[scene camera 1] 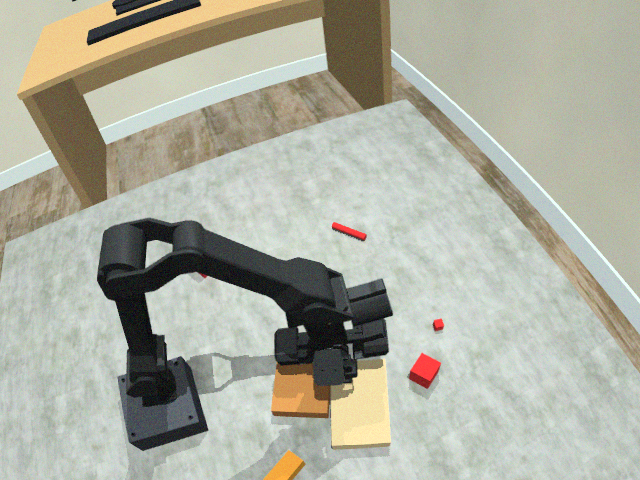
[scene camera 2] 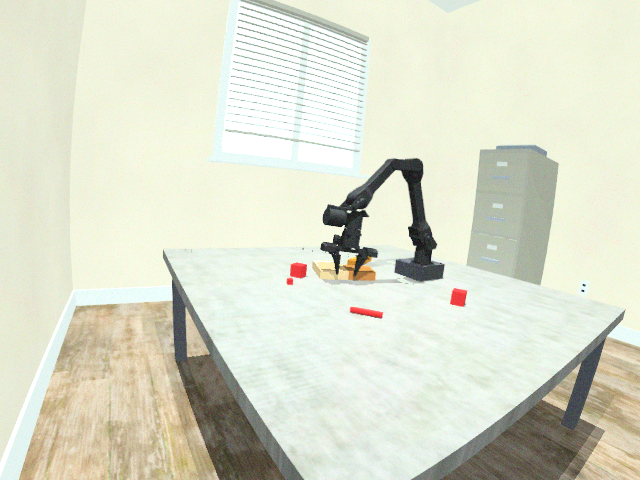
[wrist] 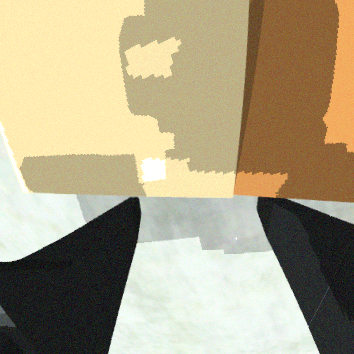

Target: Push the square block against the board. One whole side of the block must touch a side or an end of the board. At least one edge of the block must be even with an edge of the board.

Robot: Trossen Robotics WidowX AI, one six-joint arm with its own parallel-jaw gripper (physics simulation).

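Frame: origin at the arm's base, x left, y back, z up, level; metres.
Where they show: gripper, fingertip midpoint: [scene camera 2: 345, 275] [wrist: 198, 202]; arm's base, origin of the base link: [scene camera 1: 158, 387] [scene camera 2: 422, 262].
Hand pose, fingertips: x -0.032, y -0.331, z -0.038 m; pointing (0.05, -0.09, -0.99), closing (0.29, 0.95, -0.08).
Observation:
Things, the pixels of their centre, and the offset from my fingertips. "spot": a spot on its surface instead.
- orange square block, body centre: [scene camera 1: 302, 389] [scene camera 2: 358, 272] dx -0.034, dy +0.080, dz -0.004 m
- pale yellow board, body centre: [scene camera 1: 359, 404] [scene camera 2: 329, 269] dx -0.097, dy -0.006, dz -0.004 m
- tiny red cube, body centre: [scene camera 1: 438, 325] [scene camera 2: 289, 281] dx -0.002, dy -0.202, dz -0.010 m
- red rod, body centre: [scene camera 1: 349, 231] [scene camera 2: 366, 312] dx +0.288, dy -0.127, dz -0.011 m
- yellow-orange bar, surface spot: [scene camera 1: 285, 466] spot: dx -0.167, dy +0.149, dz +0.012 m
The orange square block [scene camera 1: 299, 395] [scene camera 2: 366, 273] [wrist: 300, 100] lies flat beside the long side of the pale yellow board [scene camera 1: 361, 413] [scene camera 2: 326, 270] [wrist: 60, 90]. In the wrist view a dark strip between them narrows toward the near end; whether they touch along the whole side is unclear. Their near ends look almost even there. My gripper [scene camera 1: 330, 347] [scene camera 2: 346, 273] [wrist: 198, 202] is open and empty, fingers pointing down. In the wrist view its fingertips are at the near ends, one by the board and one by the block. The arm hides these ends in scene camera 1.
A red cube [scene camera 1: 424, 369] [scene camera 2: 298, 270] and a tiny red cube [scene camera 1: 438, 324] [scene camera 2: 289, 281] lie beyond the board. A red rod [scene camera 1: 348, 231] [scene camera 2: 366, 312] and another red cube [scene camera 2: 458, 297] lie farther off. A yellow-orange bar [scene camera 1: 285, 466] lies near the block's other end.

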